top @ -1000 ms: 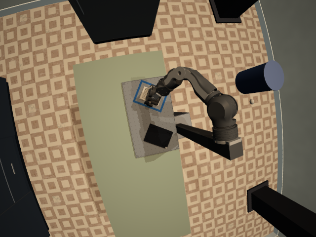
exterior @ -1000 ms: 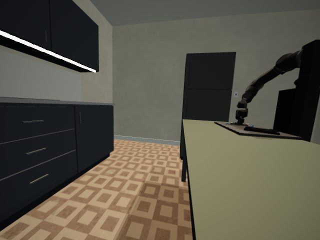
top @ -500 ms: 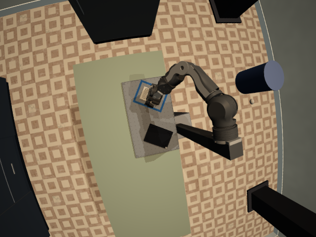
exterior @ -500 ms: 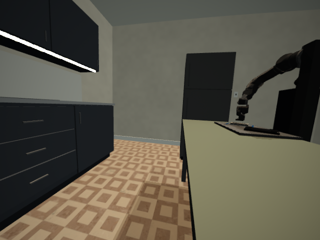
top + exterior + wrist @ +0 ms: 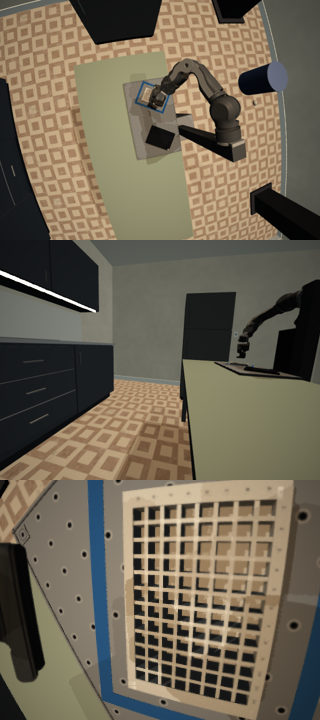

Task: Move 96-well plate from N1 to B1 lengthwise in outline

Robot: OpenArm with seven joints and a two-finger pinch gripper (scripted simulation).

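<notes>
My gripper is now 10 mm to the left of the cream 96-well plate and 50 mm above it. The rest, counted from my hand: black plate nest N1 (20 mm ahead, 260 mm to the left, 50 mm below).
</notes>
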